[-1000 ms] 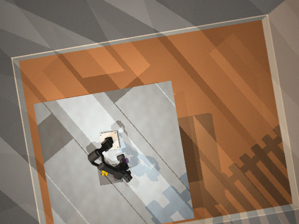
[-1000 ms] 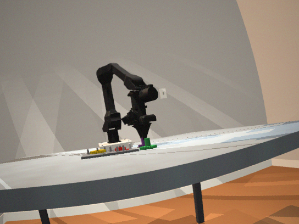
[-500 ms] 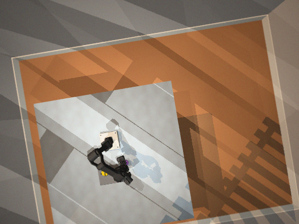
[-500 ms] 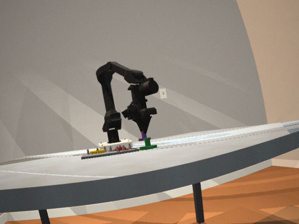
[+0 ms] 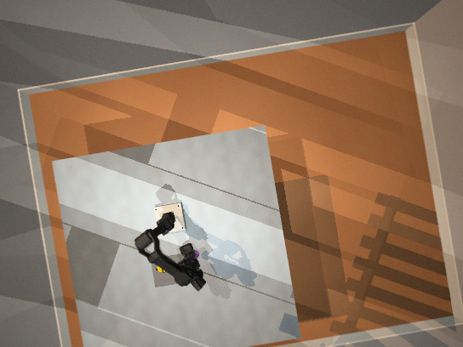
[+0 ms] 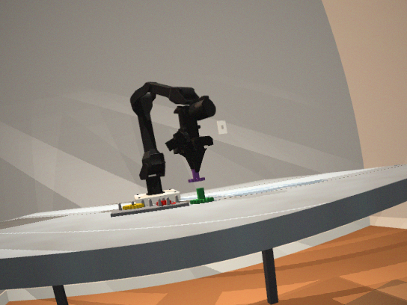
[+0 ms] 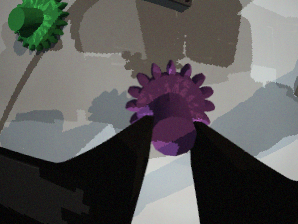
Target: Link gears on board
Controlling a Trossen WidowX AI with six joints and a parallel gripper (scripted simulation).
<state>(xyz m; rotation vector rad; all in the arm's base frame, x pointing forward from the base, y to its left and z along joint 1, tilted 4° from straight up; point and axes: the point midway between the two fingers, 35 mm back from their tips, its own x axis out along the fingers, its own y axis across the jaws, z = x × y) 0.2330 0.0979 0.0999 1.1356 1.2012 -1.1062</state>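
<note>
The grey board is 7 cm ahead of my gripper tip, 18 cm to the right of it and 8 cm below it. Round my gripper tip: green gear 13 cm ahead, 4 cm to the right, 7 cm below; purple gear 1 cm below; red gear 9 cm ahead, 14 cm to the right, 7 cm below.
</note>
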